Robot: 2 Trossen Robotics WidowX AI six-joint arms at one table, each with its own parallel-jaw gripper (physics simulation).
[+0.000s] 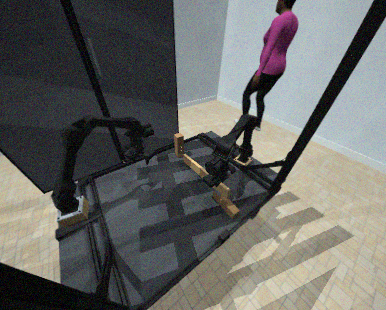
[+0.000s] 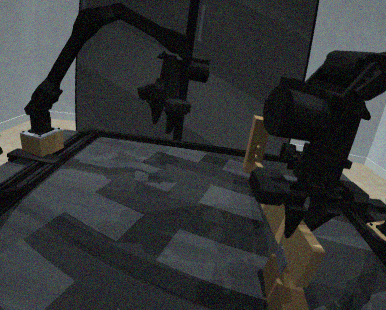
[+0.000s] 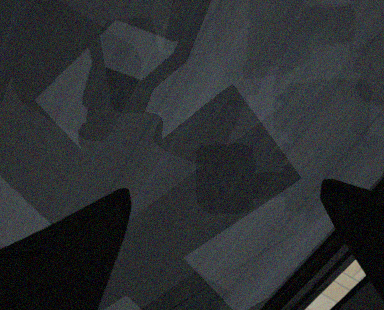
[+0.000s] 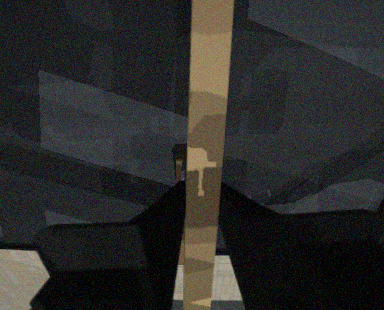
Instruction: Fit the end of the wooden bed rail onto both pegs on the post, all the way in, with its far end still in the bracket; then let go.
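Places are measured from the left arm's base along level axes (x back, y right, z up), in centimetres.
Pixels of known places: left gripper, between the fingertips: (image 1: 140, 163) (image 2: 160, 128) (image 3: 224, 192); right gripper, between the fingertips: (image 1: 217, 185) (image 2: 292, 237) (image 4: 198, 185); left arm's base, origin of its link: (image 1: 70, 207) (image 2: 41, 130); right arm's base, origin of its link: (image 1: 243, 159).
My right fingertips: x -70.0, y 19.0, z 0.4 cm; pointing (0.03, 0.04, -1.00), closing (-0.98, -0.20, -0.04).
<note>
Ahead of a thing's pixels: the offset from my right fingertips to its top centre. "spot": to the spot under its first point. Level surfaces: height alone.
The wooden post {spot: dy -39.9, dx +5.8, dz +3.1 cm} (image 1: 179, 144) (image 2: 255, 142) stands upright at the back; small pegs show on its face. The rail (image 1: 194, 164) (image 2: 273, 218) (image 4: 210, 65) slopes low across the mat, its near-post end close to the post's foot and off the visible pegs; the exact gap is unclear. Its other end is at the wooden bracket {spot: dy +5.1, dx +0.3, dz +2.0 cm} (image 1: 223, 190) (image 2: 311, 250); its seating there is partly hidden. My right gripper (image 1: 212, 183) (image 2: 302, 225) (image 4: 198, 185) is shut on the rail, fingers on both sides. My left gripper (image 1: 136, 157) (image 2: 163, 126) (image 3: 224, 192) is open and empty, above the mat, left of the post.
The dark patterned mat {dz -8.9 cm} (image 1: 120, 200) (image 2: 125, 210) bears hard shadows. Dark frame bars edge the table. A tall dark panel (image 1: 140, 60) (image 2: 135, 65) stands behind. A person in a pink top (image 1: 279, 45) stands behind my right arm.
</note>
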